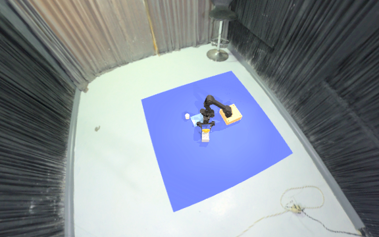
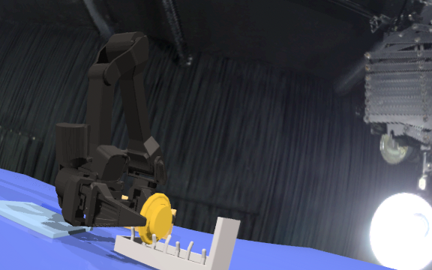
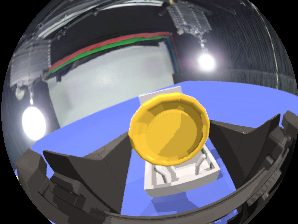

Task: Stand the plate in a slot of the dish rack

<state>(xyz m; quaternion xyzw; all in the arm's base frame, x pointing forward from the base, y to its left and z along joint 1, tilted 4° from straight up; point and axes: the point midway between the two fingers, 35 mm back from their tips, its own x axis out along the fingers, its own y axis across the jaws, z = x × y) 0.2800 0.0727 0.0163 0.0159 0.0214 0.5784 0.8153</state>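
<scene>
The yellow plate lies 10 mm to the right of my gripper tip. The rest, counted from my gripper tip: dish rack (10 mm ahead, 20 mm to the left, 30 mm below); small white cup (120 mm ahead, 240 mm to the right, 30 mm below); light blue flat pad (20 mm ahead, 180 mm to the right, 50 mm below).
</scene>
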